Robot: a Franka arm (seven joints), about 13 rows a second.
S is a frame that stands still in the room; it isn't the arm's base.
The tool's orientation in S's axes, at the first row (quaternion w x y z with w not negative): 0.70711 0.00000 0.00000 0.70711
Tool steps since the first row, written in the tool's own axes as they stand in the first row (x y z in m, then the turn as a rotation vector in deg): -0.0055 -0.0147 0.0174 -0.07 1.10 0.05; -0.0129 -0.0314 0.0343 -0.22 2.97 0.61; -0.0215 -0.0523 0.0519 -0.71 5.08 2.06; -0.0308 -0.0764 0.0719 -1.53 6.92 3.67; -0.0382 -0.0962 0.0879 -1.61 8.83 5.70; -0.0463 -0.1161 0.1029 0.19 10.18 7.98
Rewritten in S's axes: 0.0147 -0.0055 0.0174 -1.10 -0.07 0.05; 0.0314 -0.0129 0.0343 -2.97 -0.22 0.61; 0.0523 -0.0215 0.0519 -5.08 -0.71 2.06; 0.0764 -0.0308 0.0719 -6.92 -1.53 3.67; 0.0962 -0.0382 0.0879 -8.83 -1.61 5.70; 0.1161 -0.0463 0.1029 -10.18 0.19 7.98
